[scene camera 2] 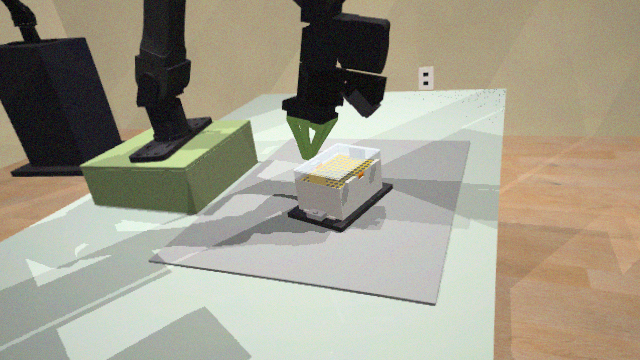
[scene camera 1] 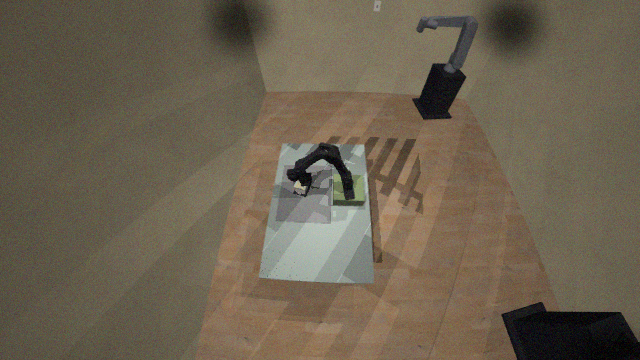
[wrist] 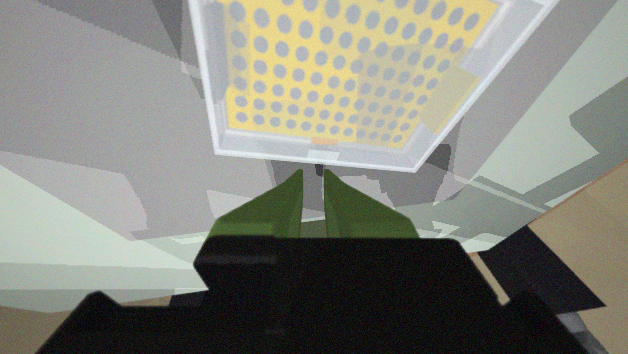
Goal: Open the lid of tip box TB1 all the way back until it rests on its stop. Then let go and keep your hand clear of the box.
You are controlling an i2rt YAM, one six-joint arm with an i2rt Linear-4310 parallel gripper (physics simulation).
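Frame: origin at the arm's base, x ahead, y left, z up, level; centimetres.
Where they show: gripper, fingertip midpoint: (scene camera 2: 308, 158) (scene camera 1: 309, 184) (wrist: 313, 177); arm's base at its link origin: (scene camera 2: 175, 140) (scene camera 1: 347, 187).
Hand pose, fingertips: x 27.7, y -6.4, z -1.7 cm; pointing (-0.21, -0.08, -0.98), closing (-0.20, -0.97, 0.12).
Note:
Things, the pixels of their top centre, and the offset from my fingertips. "spot": a spot on its surface instead. Level surfaces: height alone.
- tip box at its top centre: (wrist: 355, 91) (scene camera 2: 337, 159) (scene camera 1: 301, 181) dz +0.9, dx +5.6, dy -2.9 cm
- small orange piece at a spot on its surface: (wrist: 324, 141) spot: dz +0.9, dx +3.4, dy -1.2 cm
- black base plate at a spot on its surface: (scene camera 2: 367, 209) spot: dz -6.6, dx +10.1, dy -5.6 cm
- grey mat at its surface level: dz -6.8 cm
The tip box (scene camera 1: 299, 188) (scene camera 2: 325, 198) has a white body with a yellow perforated tip rack inside. No TB1 label is readable. Its clear lid (scene camera 2: 350, 148) (wrist: 370, 164) lies closed over the rack. A small orange piece (scene camera 2: 360, 174) (wrist: 324, 141) shows at the box. My gripper (scene camera 2: 308, 158) (wrist: 313, 177) points down with its green fingers nearly together and empty. In the wrist view the fingertips are beside the middle of the lid's near edge, by a small pale tab. Whether they touch the lid cannot be told.
The box stands on a black base plate (scene camera 2: 367, 209) on a grey mat (scene camera 1: 300, 212) (scene camera 2: 390, 260). My arm is mounted on a green block (scene camera 1: 350, 202) (scene camera 2: 140, 192) beside the mat. A grey arm on a dark pedestal (scene camera 1: 440, 90) (scene camera 2: 55, 110) stands away from the table.

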